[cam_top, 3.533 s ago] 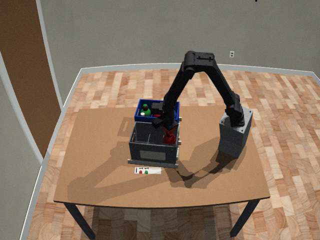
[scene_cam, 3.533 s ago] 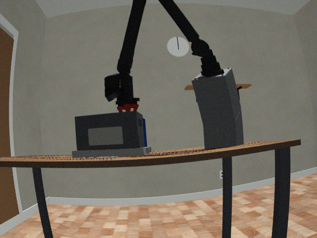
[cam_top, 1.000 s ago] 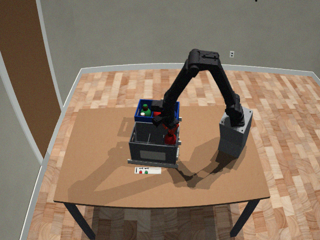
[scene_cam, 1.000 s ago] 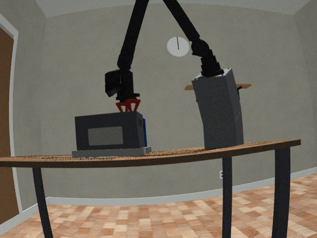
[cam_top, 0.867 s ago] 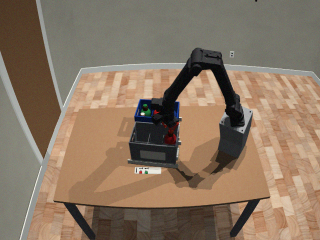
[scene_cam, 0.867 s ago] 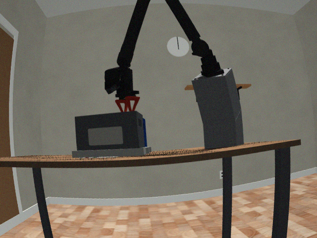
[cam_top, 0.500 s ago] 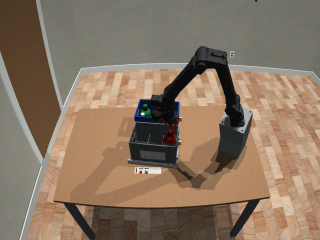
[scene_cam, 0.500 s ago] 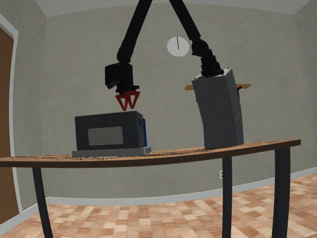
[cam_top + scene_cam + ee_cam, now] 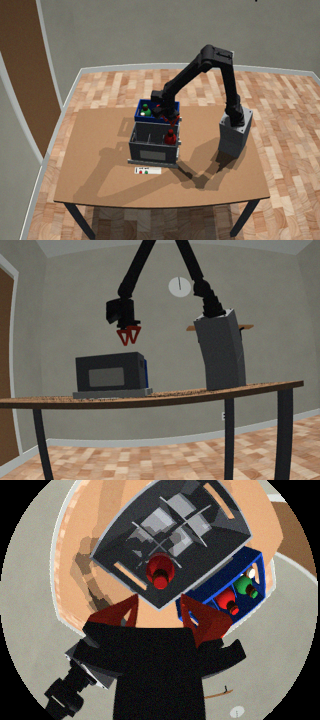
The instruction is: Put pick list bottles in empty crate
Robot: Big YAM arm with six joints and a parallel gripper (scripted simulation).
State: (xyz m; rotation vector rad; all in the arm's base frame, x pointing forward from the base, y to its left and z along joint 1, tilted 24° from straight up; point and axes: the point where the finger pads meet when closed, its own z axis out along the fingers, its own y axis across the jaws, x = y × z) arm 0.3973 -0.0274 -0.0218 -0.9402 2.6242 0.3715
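Right now my hand is 250 mm to the left of the green-labelled bottle, 180 mm short of it and 150 mm above it. Also, from my hand: blue-labelled bottle 240 mm to the right, 150 mm below; then red-labelled bottle 150 mm below, 10 mm to the right, 10 mm behind; then grey crate 150 mm below, 80 mm ahead, 30 mm to the left.
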